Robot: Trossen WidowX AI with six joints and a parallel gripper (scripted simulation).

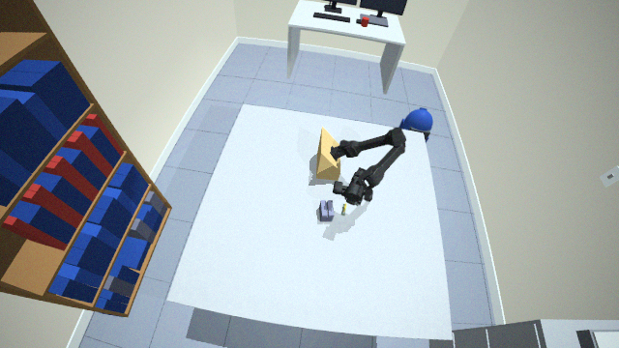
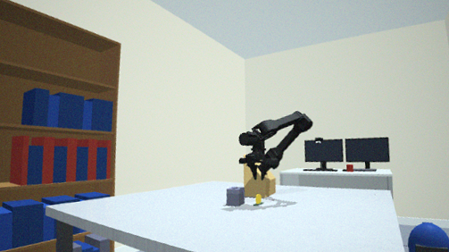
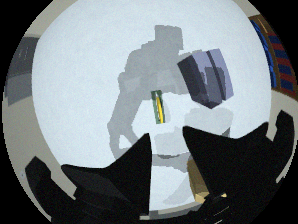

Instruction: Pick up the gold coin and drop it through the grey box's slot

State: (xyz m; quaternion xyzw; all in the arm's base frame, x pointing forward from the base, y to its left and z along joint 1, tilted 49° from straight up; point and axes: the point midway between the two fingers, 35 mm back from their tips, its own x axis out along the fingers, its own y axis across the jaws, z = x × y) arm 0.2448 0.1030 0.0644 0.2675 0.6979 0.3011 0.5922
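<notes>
My gripper tip is now 9 cm above the gold coin.
</notes>
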